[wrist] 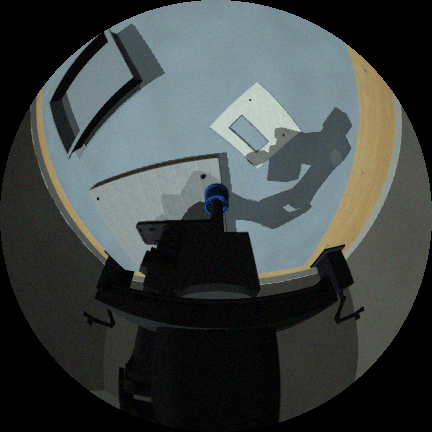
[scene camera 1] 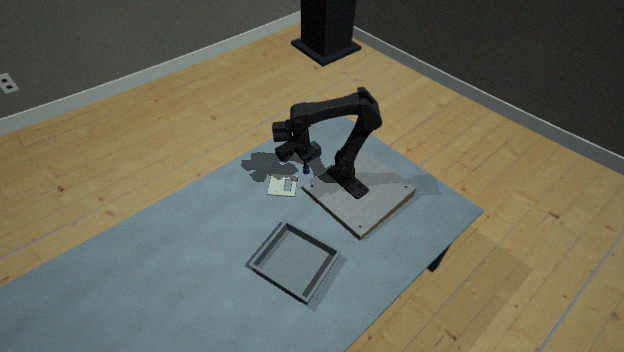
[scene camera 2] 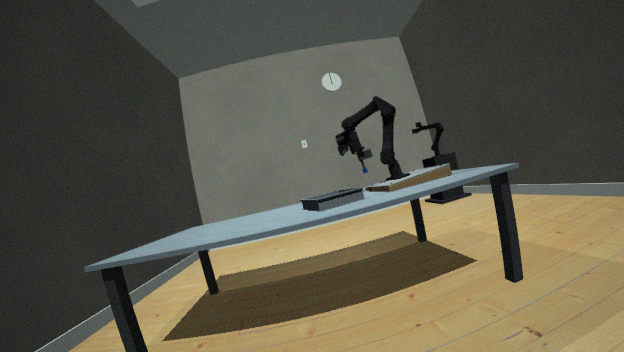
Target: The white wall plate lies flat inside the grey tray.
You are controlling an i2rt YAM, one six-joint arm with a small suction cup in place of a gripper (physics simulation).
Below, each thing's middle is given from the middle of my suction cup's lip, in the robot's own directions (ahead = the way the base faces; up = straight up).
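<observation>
The grey tray (scene camera 1: 293, 259) is 25 cm ahead of my suction cup, 26 cm to the left of it and 9 cm below it. And there is the white wall plate (wrist: 263, 111), which I see 7 cm ahead of my suction cup, 7 cm to the right of it and 11 cm below it.
</observation>
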